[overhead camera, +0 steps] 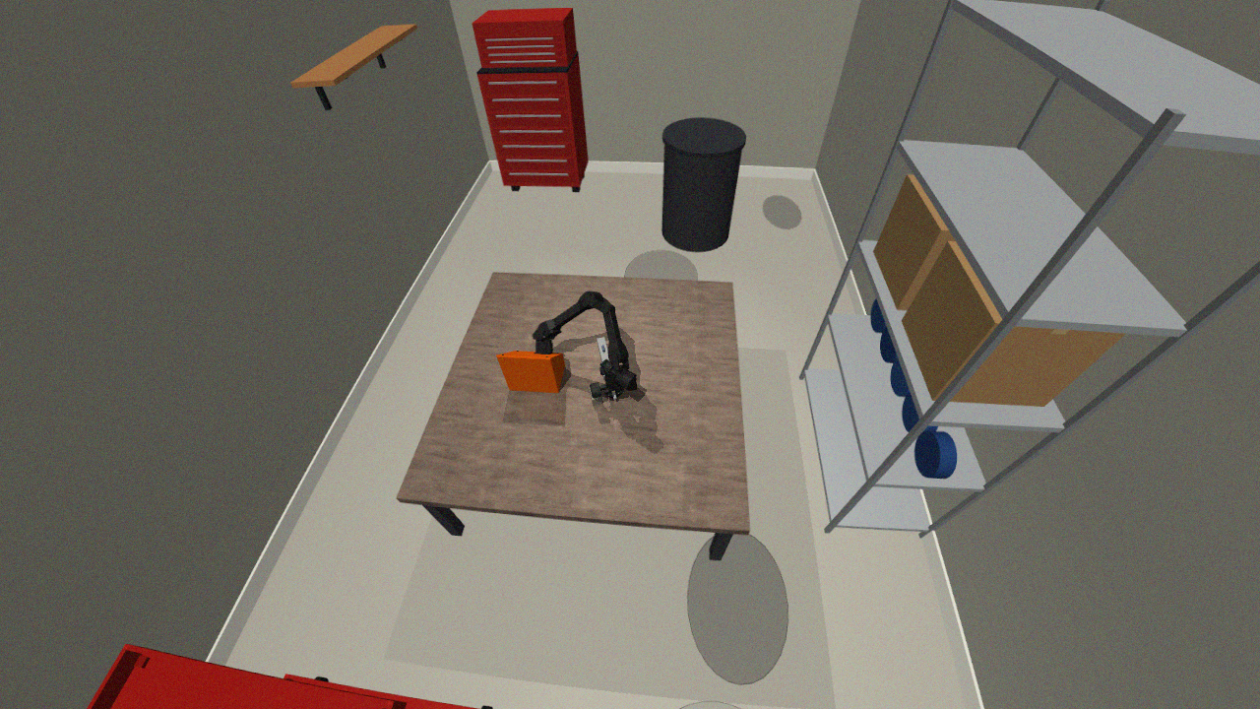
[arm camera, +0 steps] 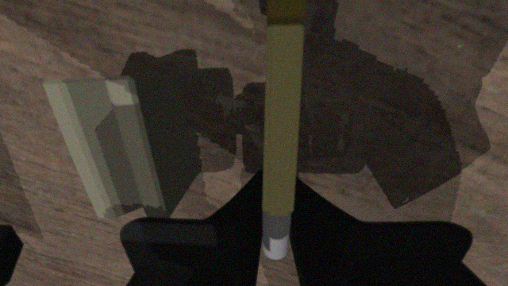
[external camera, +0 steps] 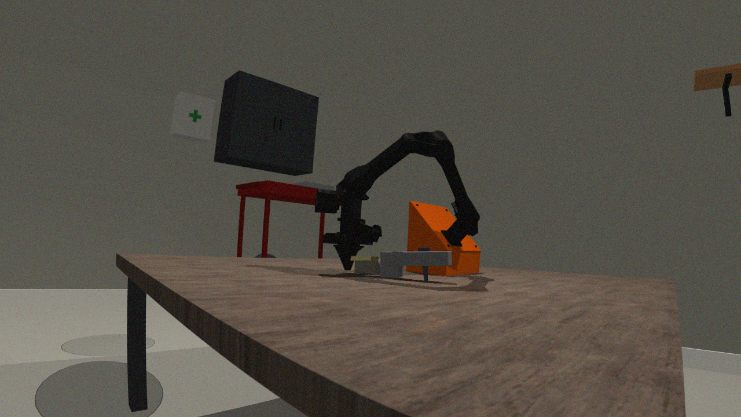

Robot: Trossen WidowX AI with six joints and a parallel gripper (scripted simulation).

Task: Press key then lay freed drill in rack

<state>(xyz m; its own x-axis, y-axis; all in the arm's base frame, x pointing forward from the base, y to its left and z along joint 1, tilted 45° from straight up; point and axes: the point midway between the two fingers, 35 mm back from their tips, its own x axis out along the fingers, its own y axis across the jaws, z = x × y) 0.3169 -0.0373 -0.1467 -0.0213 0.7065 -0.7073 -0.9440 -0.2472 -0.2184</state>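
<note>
My gripper tip is now 10 mm past the yellow drill, 40 mm to the right of it and 40 mm below it. Round my gripper tip: grey block fixture (60 mm behind, 180 mm to the left, 40 mm above); then dark T-shaped key (70 mm behind, 210 mm to the left, 40 mm above).
</note>
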